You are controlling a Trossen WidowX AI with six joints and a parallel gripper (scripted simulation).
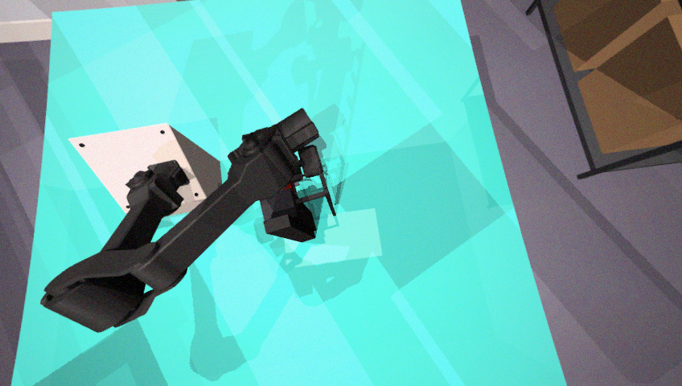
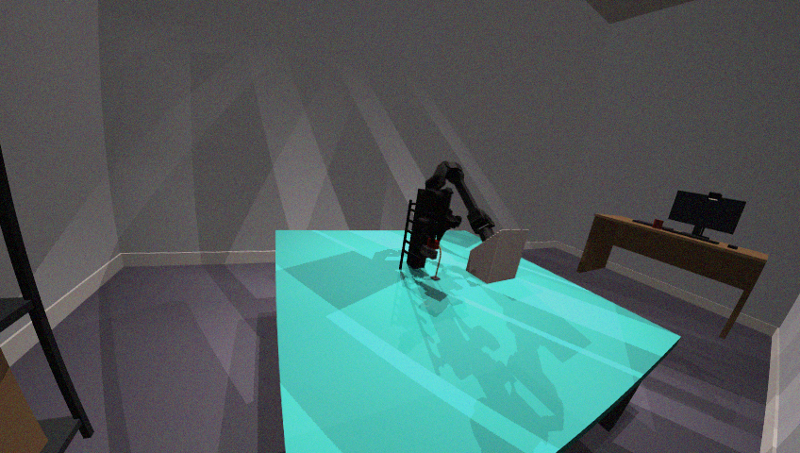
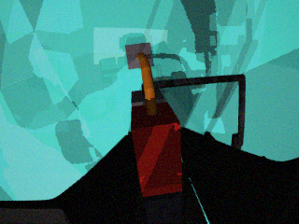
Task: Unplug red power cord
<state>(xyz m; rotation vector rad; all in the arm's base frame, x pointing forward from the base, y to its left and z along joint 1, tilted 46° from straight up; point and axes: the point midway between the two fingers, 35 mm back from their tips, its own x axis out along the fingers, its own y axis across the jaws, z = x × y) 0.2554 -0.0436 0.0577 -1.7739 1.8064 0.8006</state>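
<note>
Right now my gripper tip is 3 cm to the left of the red plug and 1 cm short of it.
</note>
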